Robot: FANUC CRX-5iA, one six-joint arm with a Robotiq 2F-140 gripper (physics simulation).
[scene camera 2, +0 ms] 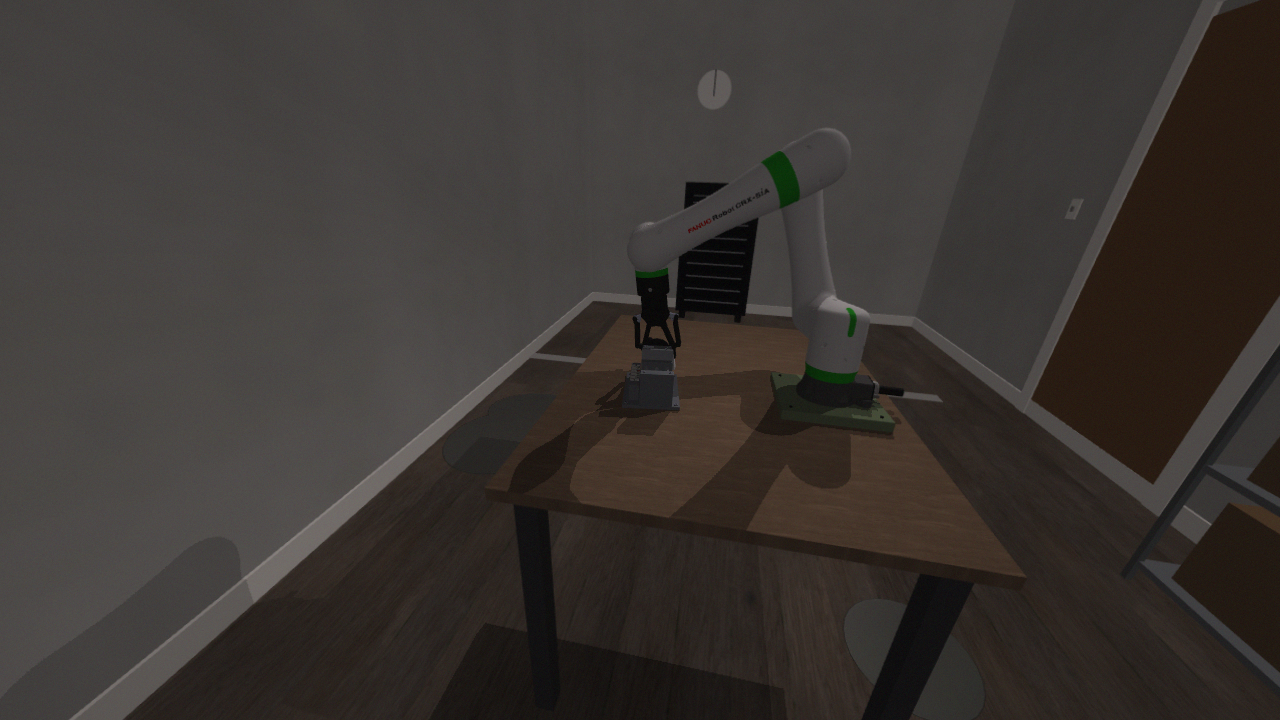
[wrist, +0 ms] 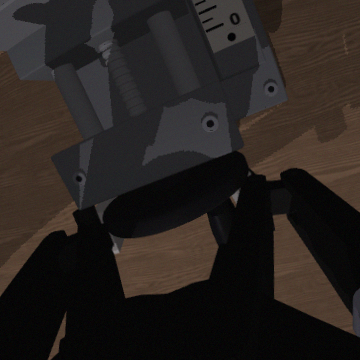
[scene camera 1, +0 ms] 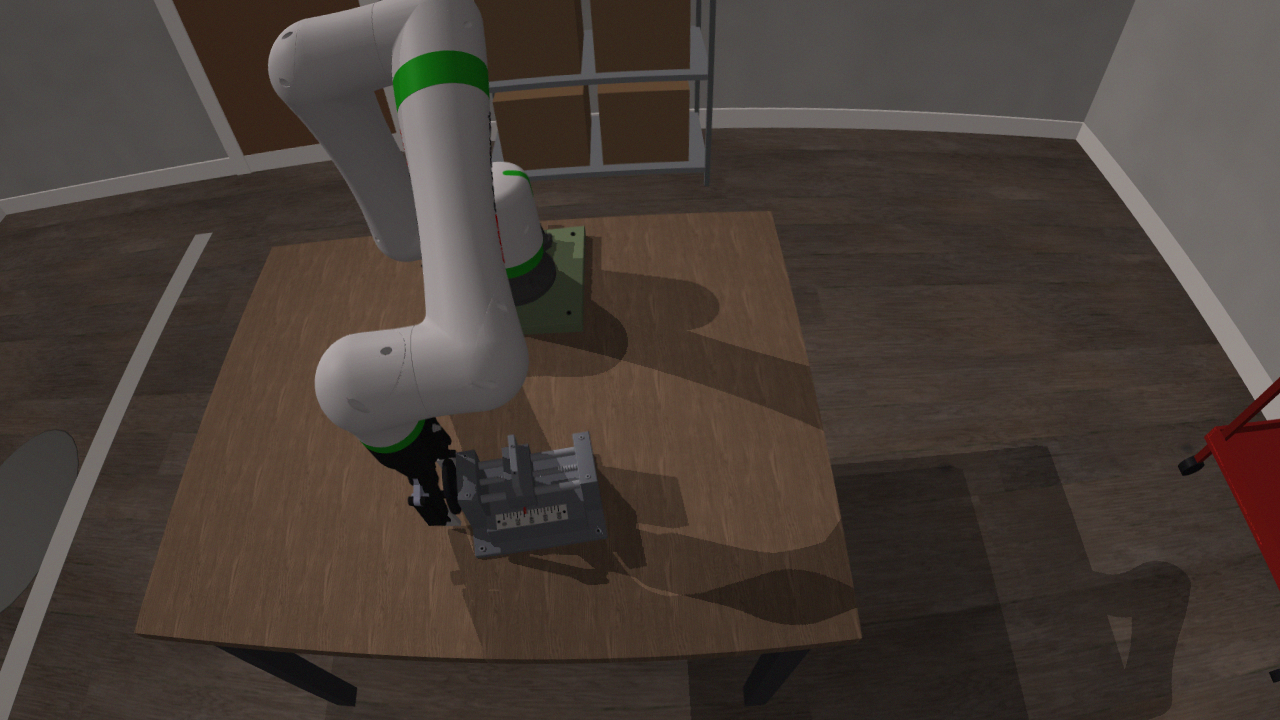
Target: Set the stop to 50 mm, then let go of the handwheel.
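Seen in the pictures: arm's base, origin of its link: (scene camera 2: 824,394) (scene camera 1: 518,277).
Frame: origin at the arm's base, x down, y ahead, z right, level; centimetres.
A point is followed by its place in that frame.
Note:
The grey stop device stands on the table, with its sliding stop block (scene camera 1: 519,471) {z -8.3, x -8.8, y 46.5 cm} on rods and a screw. A red pointer (scene camera 1: 524,511) {z -8.5, x -3.7, y 50.4 cm} stands slightly left of the middle of the white scale (scene camera 1: 538,516) {z -10.6, x -3.5, y 51.0 cm} (wrist: 220,32) {z -5.2, x -3.5, y 51.6 cm}; its numbers are too small to read in scene camera 1. In the wrist view the scale's 0 end shows, without the pointer. The black handwheel (wrist: 177,200) {z 1.7, x -9.2, y 48.5 cm} (scene camera 1: 451,486) {z 1.6, x -7.9, y 49.0 cm} is at the device's left end. My gripper (wrist: 174,181) {z 3.9, x 0.5, y 46.7 cm} (scene camera 1: 448,490) {z 3.9, x 0.5, y 46.7 cm} (scene camera 2: 658,345) {z 3.9, x 0.5, y 46.7 cm} is shut on the handwheel, one finger at each side of its rim. The crank handle (wrist: 218,224) {z 3.6, x -8.0, y 50.0 cm} is partly hidden by the right finger.
The device's base plate (scene camera 1: 541,539) {z -10.5, x 1.0, y 52.7 cm} is bolted to the wooden table (scene camera 1: 340,573) {z 21.1, x 2.0, y 60.4 cm} (scene camera 2: 716,483) {z -42.8, x 2.0, y 25.4 cm}. The arm's green mounting plate (scene camera 1: 565,313) {z -10.3, x -0.5, y 9.6 cm} (scene camera 2: 832,416) {z -12.6, x -0.5, y 0.0 cm} is farther back. A shelf rack (scene camera 1: 709,107) stands behind the table, and a red cart (scene camera 1: 1253,483) is at the right.

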